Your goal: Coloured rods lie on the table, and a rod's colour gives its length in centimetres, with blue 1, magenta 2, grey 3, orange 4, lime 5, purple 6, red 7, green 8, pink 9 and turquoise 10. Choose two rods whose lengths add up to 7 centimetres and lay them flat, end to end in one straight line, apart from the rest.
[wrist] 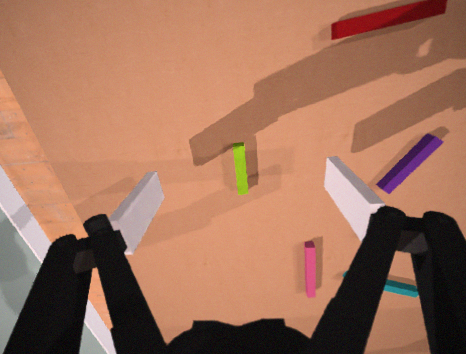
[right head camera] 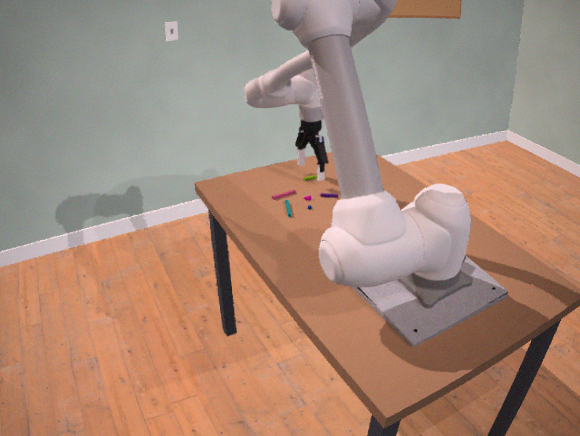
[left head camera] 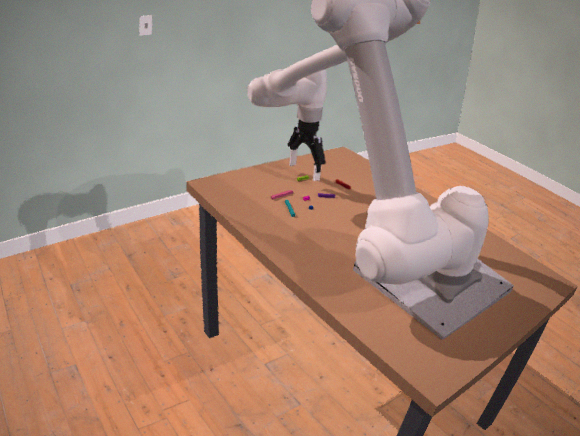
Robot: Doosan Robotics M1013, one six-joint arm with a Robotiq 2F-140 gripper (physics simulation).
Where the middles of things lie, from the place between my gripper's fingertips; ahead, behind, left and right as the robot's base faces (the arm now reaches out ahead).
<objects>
I see my gripper 150 mm past the purple rod [wrist: 429,143], 20 mm to the right of it and 20 mm above it.
</objects>
